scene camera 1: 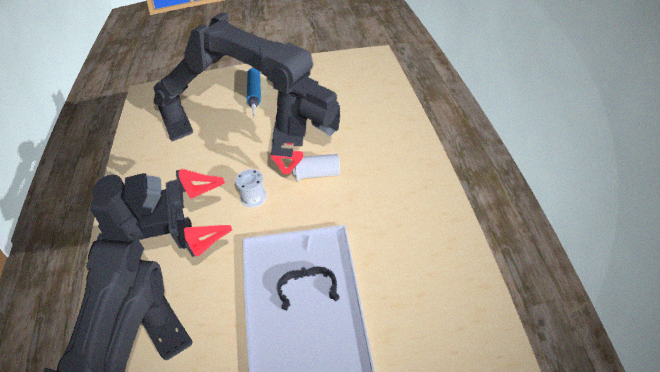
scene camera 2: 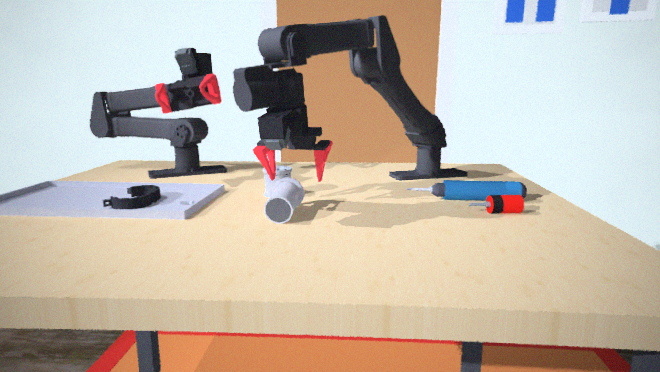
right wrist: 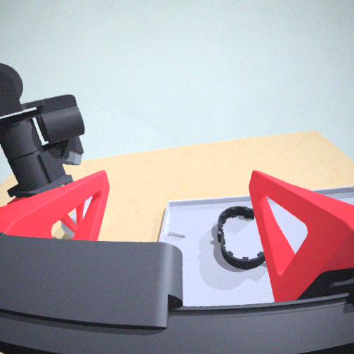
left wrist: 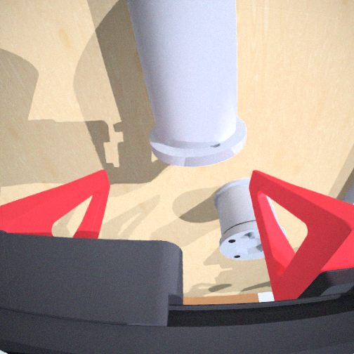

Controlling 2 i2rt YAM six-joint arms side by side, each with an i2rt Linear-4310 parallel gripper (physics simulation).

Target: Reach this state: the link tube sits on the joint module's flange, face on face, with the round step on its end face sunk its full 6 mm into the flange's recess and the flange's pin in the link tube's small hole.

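Pixels of known places: left gripper, fingertip midpoint: (scene camera 1: 287,158) (scene camera 2: 296,180); right gripper, fingertip midpoint: (scene camera 1: 227,203) (scene camera 2: 178,93); left arm's base, link origin: (scene camera 1: 175,119) (scene camera 2: 427,175); right arm's base, link origin: (scene camera 1: 157,316) (scene camera 2: 188,173).
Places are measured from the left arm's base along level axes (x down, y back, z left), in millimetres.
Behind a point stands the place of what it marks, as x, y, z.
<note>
The pale link tube (scene camera 1: 320,166) @(-45, -257, -448) (scene camera 2: 287,195) @(-48, -292, -427) (left wrist: 190,75) lies on its side; its flanged end faces the joint module in scene camera 1. Its stepped end face is hidden. The pale joint module (scene camera 1: 251,192) @(-45, -88, -443) (scene camera 2: 285,171) @(-57, -124, -403) (left wrist: 237,210) stands upright, apart from the tube, with its holed flange face up; the pin cannot be made out. My left gripper (scene camera 1: 287,162) @(-54, -201, -393) (scene camera 2: 296,179) @(-54, -201, -393) (left wrist: 179,177) is open and empty, pointing down above the tube's flanged end. My right gripper (scene camera 1: 227,205) @(-218, -9, -612) (scene camera 2: 188,93) @(-218, -9, -612) (right wrist: 178,178) is open and empty, raised left of the module in scene camera 1.
A grey tray (scene camera 1: 280,350) @(-4, 9, -799) (scene camera 2: 75,200) @(-4, -49, -826) (right wrist: 192,290) holds a black open ring (scene camera 1: 306,272) @(-19, -108, -675) (scene camera 2: 135,200) @(-21, -149, -697) (right wrist: 245,263) and a small pale part (scene camera 1: 307,242) @(-11, -144, -604). A blue screwdriver (scene camera 1: 254,85) @(-40, -249, -39) (scene camera 2: 482,190) @(-26, -272, -20) and a red screwdriver (scene camera 2: 507,204) @(-21, -362, -28) lie at the right in scene camera 2.
</note>
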